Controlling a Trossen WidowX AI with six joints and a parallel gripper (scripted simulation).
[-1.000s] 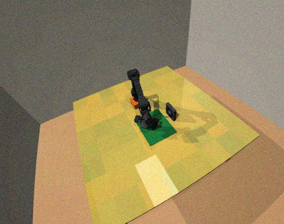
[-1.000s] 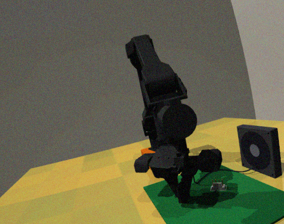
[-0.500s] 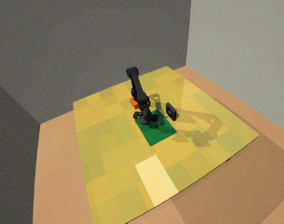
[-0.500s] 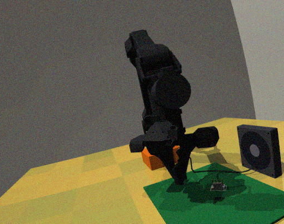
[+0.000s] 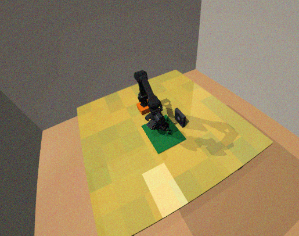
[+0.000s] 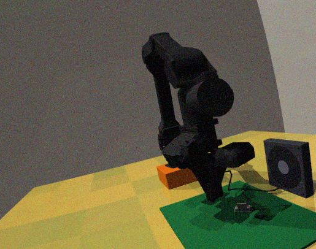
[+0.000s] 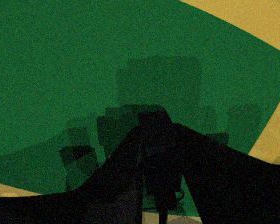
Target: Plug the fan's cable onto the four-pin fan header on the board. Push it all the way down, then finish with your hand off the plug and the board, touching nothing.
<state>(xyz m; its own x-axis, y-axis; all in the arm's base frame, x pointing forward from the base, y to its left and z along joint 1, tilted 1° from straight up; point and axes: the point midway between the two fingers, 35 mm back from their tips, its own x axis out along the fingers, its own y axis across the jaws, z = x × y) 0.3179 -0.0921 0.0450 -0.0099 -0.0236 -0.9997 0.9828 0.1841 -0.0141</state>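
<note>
Now: gripper tip 1 cm short of the pale header, 7 cm to the right of it and 6 cm above it. Also, from my gripper tip: green board 1 cm ahead, 3 cm to the left, 8 cm below; then black plug 1 cm to the left, 1 cm above; then black fan 3 cm ahead, 20 cm to the left, 1 cm below.
</note>
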